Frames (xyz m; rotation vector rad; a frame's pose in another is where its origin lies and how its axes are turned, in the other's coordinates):
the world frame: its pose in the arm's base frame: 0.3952 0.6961 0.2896 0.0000 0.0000 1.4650
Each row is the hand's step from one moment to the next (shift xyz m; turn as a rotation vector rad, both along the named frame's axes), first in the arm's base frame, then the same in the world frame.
Working: the arm's base frame: its pose in the world frame: -0.7339 0.3195 -0.2896 0.0000 0.0000 -1.4650

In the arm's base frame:
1: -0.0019 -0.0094 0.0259 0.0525 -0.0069 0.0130
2: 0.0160 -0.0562 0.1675 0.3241 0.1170 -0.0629
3: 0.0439 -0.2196 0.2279 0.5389 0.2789 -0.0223
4: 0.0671 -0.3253 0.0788 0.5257 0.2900 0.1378
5: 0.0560 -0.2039 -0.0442 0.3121 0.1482 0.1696
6: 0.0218 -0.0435 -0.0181 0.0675 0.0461 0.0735
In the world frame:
1: -0.0095 0.0009 0.0259 -0.0013 -0.0529 0.0130
2: -0.0542 -0.0218 0.1675 0.1506 -0.3099 -0.0629
3: -0.2137 -0.0668 0.2279 0.3342 -0.5064 -0.0223
4: -0.3164 -0.1011 0.0788 0.3439 -0.4921 0.1378
5: -0.1968 -0.0772 -0.0442 0.1803 -0.2947 0.1696
6: -0.0410 -0.0263 -0.0181 0.0530 -0.0623 0.0735

